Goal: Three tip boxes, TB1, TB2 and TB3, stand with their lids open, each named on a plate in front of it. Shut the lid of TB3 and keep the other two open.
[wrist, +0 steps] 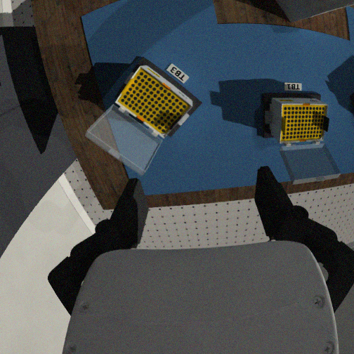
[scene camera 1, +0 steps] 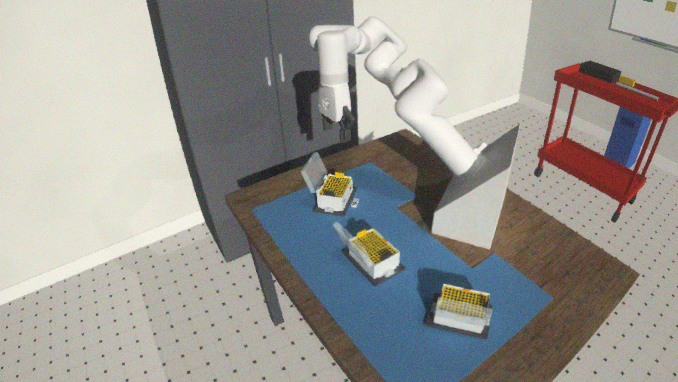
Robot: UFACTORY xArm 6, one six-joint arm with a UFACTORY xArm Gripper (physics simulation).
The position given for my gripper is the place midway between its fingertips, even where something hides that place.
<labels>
my gripper: wrist 199, 188; scene camera 1 336, 135
</labels>
